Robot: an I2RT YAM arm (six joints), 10 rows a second.
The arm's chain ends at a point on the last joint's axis. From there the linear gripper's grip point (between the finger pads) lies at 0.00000 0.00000 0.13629 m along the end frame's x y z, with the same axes.
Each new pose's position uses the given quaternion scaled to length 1; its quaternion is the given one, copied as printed.
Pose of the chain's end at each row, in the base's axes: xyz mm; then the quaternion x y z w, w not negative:
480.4 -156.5 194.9 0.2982 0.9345 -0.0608 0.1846
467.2 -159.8 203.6 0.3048 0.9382 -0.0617 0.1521
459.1 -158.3 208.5 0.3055 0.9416 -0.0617 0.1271
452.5 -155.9 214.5 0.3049 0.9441 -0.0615 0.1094
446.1 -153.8 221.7 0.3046 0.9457 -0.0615 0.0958
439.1 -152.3 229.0 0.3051 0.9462 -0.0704 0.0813
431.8 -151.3 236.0 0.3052 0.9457 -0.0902 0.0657
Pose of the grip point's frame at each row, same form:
522.5 -187.0 68.9 0.2982 0.9345 -0.0608 0.1846
501.0 -188.2 74.7 0.3048 0.9382 -0.0617 0.1521
486.6 -184.7 77.7 0.3055 0.9416 -0.0617 0.1271
475.5 -180.8 82.5 0.3049 0.9441 -0.0615 0.1094
465.7 -177.6 88.9 0.3046 0.9457 -0.0615 0.0958
454.2 -177.2 95.9 0.3051 0.9462 -0.0704 0.0813
441.2 -180.0 103.1 0.3052 0.9457 -0.0902 0.0657

